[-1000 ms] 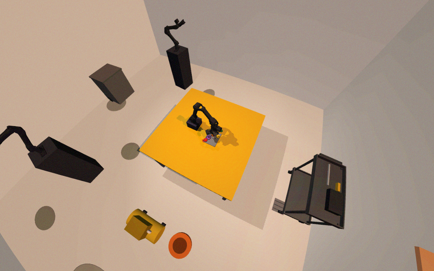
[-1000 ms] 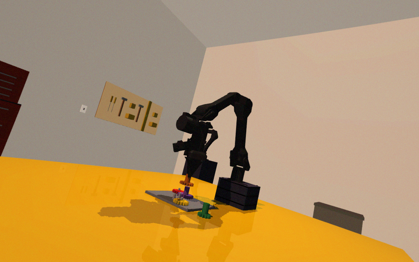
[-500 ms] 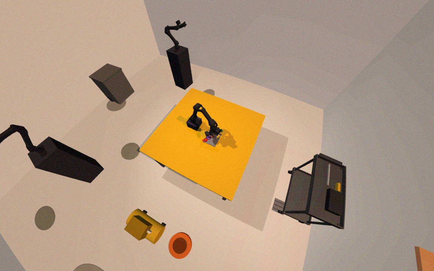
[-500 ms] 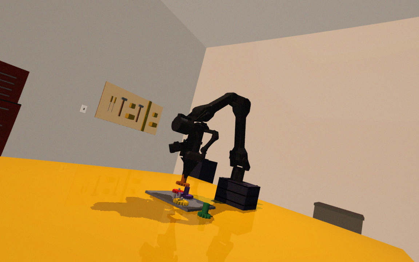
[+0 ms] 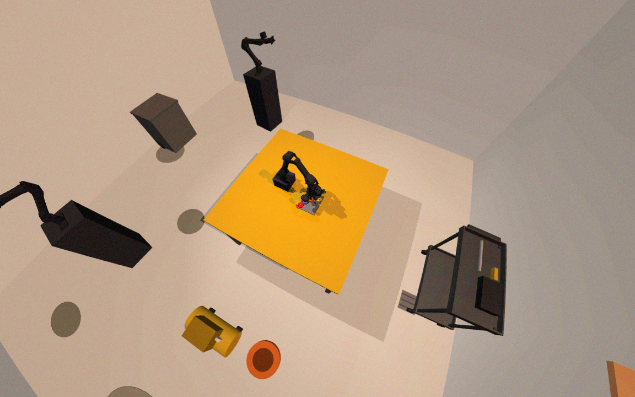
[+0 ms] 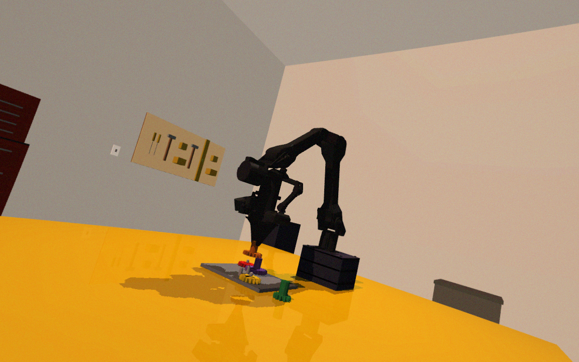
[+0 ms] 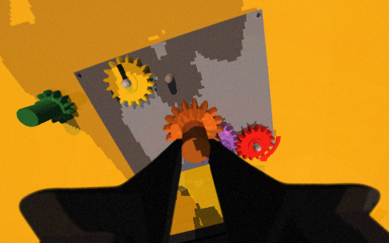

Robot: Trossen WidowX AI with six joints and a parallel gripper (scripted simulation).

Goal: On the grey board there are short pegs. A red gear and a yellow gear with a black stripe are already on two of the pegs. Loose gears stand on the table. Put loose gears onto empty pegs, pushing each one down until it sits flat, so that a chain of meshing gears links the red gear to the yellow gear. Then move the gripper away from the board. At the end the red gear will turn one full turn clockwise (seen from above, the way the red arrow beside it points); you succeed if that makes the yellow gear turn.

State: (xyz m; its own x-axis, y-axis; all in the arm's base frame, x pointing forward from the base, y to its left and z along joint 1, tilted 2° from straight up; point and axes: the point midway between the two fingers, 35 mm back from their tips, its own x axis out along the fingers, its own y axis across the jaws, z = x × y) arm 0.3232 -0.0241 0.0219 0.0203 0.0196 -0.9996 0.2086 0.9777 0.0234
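Right now my gripper tip is 1 cm above the orange gear. From my gripper tip the other things lie so: green gear (16 cm to the left, 7 cm below, 4 cm ahead); then red gear (8 cm to the right, 7 cm below, 6 cm behind); then purple gear (6 cm below, 5 cm behind, 2 cm to the right).
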